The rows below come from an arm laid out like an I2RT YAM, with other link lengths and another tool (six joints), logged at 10 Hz.
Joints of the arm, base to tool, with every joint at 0 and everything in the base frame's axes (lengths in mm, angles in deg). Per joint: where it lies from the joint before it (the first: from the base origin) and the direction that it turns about. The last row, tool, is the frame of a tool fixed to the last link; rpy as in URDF.
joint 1: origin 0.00 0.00 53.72 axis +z
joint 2: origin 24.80 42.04 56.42 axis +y
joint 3: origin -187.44 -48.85 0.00 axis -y
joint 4: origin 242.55 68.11 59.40 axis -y
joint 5: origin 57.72 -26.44 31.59 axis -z
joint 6: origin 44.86 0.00 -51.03 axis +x
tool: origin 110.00 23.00 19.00 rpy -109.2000 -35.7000 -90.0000
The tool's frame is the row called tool.
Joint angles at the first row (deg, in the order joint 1, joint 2, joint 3, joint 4, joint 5, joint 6):
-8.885 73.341 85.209 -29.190 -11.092 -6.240
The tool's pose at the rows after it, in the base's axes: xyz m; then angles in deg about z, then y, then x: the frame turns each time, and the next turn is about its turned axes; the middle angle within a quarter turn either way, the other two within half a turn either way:
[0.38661 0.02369 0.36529 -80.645 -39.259 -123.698]
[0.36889 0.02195 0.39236 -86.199 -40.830 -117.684]
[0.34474 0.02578 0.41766 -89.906 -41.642 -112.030]
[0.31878 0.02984 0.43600 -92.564 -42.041 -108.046]
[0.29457 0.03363 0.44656 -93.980 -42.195 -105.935]
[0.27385 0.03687 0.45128 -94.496 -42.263 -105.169]
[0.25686 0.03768 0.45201 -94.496 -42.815 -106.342]
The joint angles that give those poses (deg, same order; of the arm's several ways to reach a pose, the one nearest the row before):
-8.885 69.385 85.209 -27.136 -8.775 -6.218
-8.885 65.319 85.208 -26.348 -7.071 -6.241
-8.886 60.600 85.211 -26.742 -7.094 -6.240
-8.886 55.877 85.209 -28.469 -7.094 -6.240
-8.884 51.616 85.210 -31.158 -7.092 -6.240
-8.886 48.008 85.210 -34.196 -7.094 -6.262
-8.883 45.758 86.477 -38.610 -6.326 -6.918

